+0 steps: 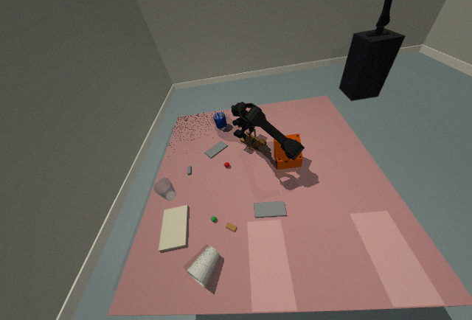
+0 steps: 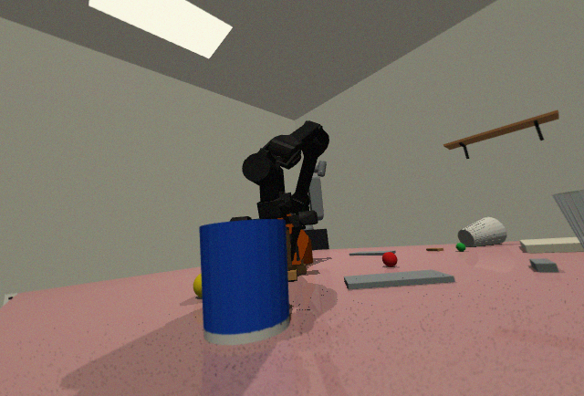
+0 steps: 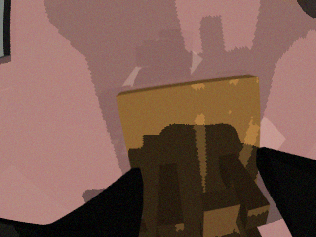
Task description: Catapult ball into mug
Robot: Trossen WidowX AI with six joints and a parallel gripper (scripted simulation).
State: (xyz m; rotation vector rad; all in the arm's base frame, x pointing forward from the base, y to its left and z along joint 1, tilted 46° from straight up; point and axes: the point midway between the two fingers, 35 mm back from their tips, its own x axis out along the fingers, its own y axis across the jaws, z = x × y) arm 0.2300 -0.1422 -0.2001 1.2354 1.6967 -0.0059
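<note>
My gripper tip is 15 cm short of the red ball, 20 cm to the right of it and 2 cm above it. From my gripper tip the other things lie so: yellow ball 16 cm to the right, 2 cm below; then blue mug 19 cm ahead, 21 cm to the right, 1 cm below; then wooden catapult 4 cm behind, 6 cm to the left, 2 cm above.
</note>
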